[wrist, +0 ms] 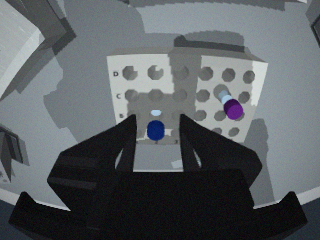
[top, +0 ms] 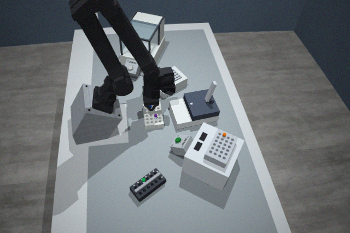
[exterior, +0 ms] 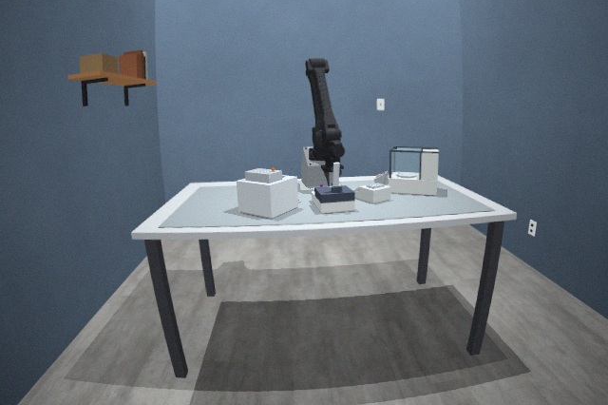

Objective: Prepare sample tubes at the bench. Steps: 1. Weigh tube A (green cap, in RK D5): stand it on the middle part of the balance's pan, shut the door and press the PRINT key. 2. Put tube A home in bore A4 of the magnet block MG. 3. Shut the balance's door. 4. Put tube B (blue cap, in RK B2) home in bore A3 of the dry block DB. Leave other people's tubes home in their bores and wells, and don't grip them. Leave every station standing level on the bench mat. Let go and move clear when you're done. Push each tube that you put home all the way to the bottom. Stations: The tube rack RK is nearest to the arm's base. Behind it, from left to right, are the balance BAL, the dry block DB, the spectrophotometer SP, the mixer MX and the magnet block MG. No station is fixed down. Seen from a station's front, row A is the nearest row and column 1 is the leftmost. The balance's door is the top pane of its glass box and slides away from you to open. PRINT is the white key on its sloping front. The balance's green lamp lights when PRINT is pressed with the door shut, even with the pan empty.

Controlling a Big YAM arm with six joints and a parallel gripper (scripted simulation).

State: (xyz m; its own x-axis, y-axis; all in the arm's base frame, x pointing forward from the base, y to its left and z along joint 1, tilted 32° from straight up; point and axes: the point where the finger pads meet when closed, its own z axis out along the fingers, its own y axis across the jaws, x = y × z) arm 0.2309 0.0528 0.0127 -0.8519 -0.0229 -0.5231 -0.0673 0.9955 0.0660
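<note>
The tube B lies 2 cm below my hand. Also, from my hand: black magnet block: 2 cm behind, 37 cm to the right, 3 cm below; white tube rack: 1 cm ahead, 3 cm to the right, 3 cm below; dry block DB: 10 cm ahead, 17 cm to the left, 2 cm below.
</note>
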